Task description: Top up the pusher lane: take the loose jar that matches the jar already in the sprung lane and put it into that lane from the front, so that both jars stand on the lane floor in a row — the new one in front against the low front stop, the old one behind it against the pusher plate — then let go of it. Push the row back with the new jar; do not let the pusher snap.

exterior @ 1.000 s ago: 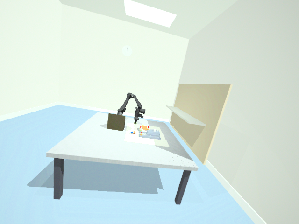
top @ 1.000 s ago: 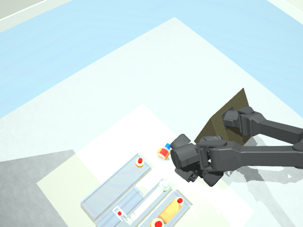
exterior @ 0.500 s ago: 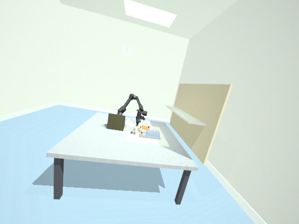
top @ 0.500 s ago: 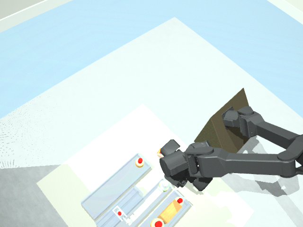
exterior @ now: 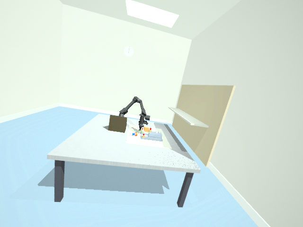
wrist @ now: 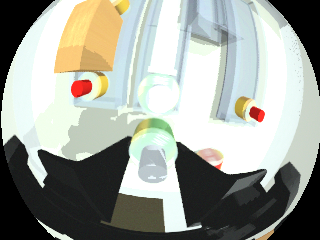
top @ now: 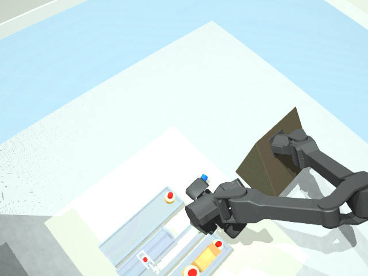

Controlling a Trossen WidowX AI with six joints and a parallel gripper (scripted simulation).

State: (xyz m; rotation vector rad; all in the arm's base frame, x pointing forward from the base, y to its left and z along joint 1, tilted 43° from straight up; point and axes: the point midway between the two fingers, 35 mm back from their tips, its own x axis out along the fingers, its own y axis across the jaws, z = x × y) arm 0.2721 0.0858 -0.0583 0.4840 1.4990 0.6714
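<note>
My gripper tip is now 9 cm to the right of the tan block, 9 cm short of it and 2 cm above it.
</note>
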